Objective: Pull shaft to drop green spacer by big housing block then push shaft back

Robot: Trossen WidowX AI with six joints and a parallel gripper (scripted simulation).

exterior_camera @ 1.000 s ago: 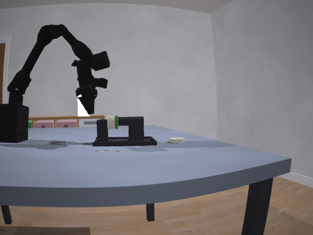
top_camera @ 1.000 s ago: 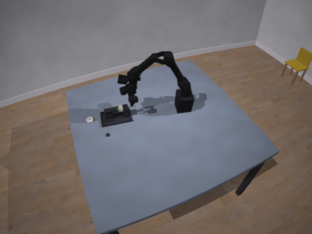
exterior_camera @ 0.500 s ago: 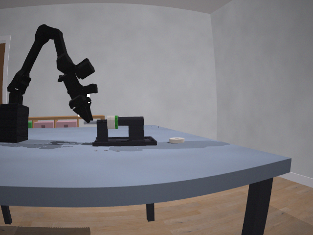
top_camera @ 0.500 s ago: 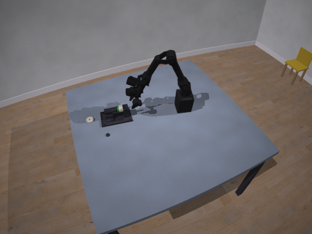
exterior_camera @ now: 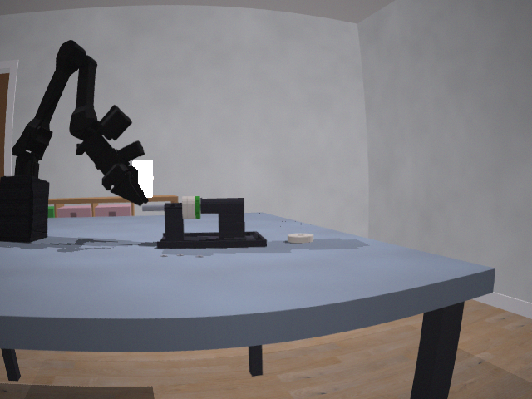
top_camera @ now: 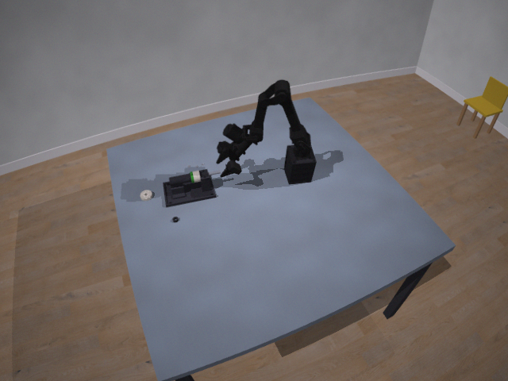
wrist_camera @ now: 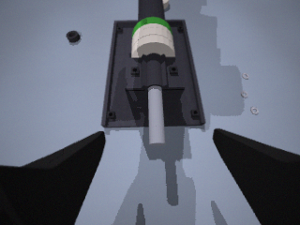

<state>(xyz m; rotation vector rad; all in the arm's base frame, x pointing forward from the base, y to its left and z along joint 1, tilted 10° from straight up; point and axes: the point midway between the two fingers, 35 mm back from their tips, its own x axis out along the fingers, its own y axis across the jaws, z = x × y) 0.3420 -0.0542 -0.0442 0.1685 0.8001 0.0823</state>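
The grey shaft lies 11 cm ahead of my hand and 4 cm below it. Round my hand: green spacer 15 cm ahead, 4 cm below; then white spacer 13 cm ahead, 4 cm below; then black ring 25 cm ahead, 16 cm to the left, 11 cm below.
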